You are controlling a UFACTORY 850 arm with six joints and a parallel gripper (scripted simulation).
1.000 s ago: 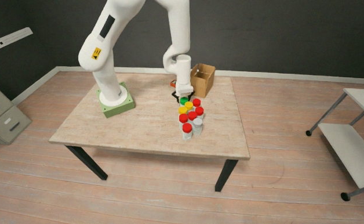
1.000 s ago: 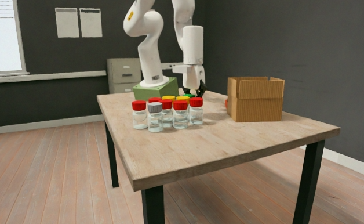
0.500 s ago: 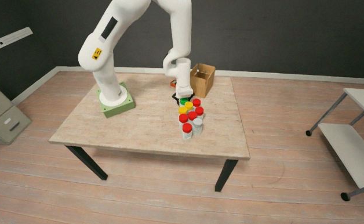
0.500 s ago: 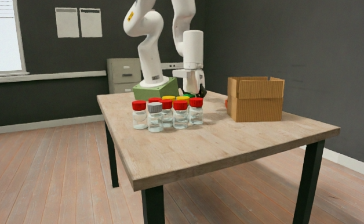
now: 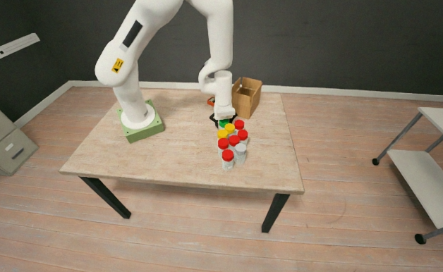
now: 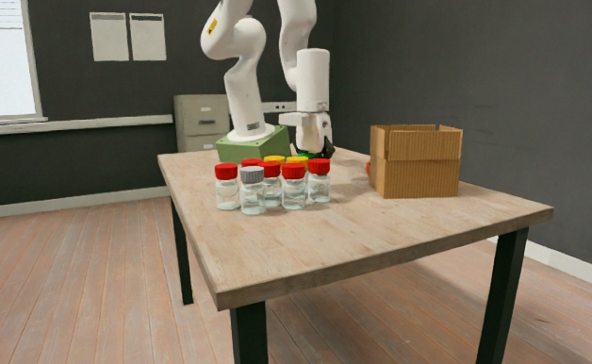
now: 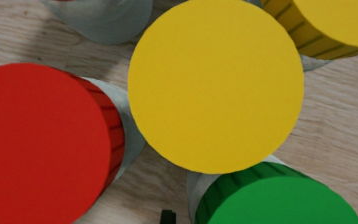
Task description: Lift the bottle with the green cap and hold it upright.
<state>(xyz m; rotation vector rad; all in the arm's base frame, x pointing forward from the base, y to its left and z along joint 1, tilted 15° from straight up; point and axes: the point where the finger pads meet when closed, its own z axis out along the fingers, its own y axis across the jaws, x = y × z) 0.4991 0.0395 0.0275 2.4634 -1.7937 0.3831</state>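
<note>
The green-capped bottle lies 20 mm to the right of my hand and 10 mm below it. Round my hand: orange device 80 mm behind, 280 mm to the left, 50 mm below; grey-capped bottle 110 mm ahead, 200 mm to the right, 10 mm below.
</note>
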